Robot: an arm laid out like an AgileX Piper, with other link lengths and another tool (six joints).
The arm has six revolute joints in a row. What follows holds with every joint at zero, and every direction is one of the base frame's. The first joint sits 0.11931 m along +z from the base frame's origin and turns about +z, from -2.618 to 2.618 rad. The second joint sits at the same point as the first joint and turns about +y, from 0 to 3.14 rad. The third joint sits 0.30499 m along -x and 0.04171 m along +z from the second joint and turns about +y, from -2.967 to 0 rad. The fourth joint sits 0.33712 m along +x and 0.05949 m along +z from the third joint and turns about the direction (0.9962, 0, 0.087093), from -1.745 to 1.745 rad. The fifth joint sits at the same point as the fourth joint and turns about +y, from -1.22 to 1.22 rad. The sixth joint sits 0.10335 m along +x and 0.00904 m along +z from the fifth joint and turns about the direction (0.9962, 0, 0.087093), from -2.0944 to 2.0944 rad. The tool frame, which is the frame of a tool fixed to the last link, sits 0.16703 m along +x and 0.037 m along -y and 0.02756 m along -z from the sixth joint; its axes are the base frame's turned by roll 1.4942, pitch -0.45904 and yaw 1.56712 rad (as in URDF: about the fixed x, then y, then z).
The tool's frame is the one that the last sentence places.
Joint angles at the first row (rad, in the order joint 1, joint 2, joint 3, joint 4, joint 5, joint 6):
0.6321, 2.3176, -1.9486, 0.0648, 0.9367, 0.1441
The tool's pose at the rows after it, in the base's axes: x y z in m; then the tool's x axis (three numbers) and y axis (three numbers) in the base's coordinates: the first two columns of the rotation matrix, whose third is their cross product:
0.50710 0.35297 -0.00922 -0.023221 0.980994 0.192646 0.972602 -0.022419 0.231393
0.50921 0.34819 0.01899 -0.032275 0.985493 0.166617 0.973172 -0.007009 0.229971
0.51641 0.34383 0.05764 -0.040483 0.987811 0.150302 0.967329 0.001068 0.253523
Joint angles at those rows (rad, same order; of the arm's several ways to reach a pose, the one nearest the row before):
0.6321, 2.3176, -1.9842, 0.0626, 0.9953, 0.1441
0.6321, 2.3176, -2.0681, 0.0408, 1.0966, 0.1441
0.6310, 2.3155, -2.1745, 0.0134, 1.1948, 0.1441

